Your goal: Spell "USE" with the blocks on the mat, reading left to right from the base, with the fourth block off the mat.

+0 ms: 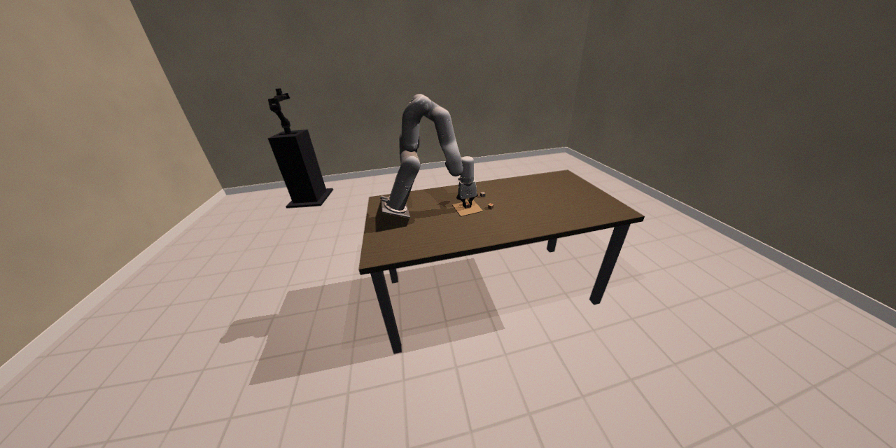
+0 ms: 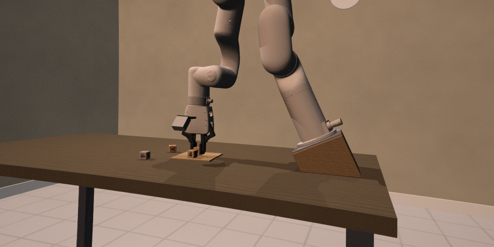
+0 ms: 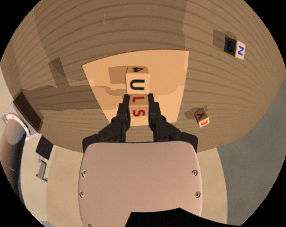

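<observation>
Now: hand 30 mm above the tan mat.
</observation>
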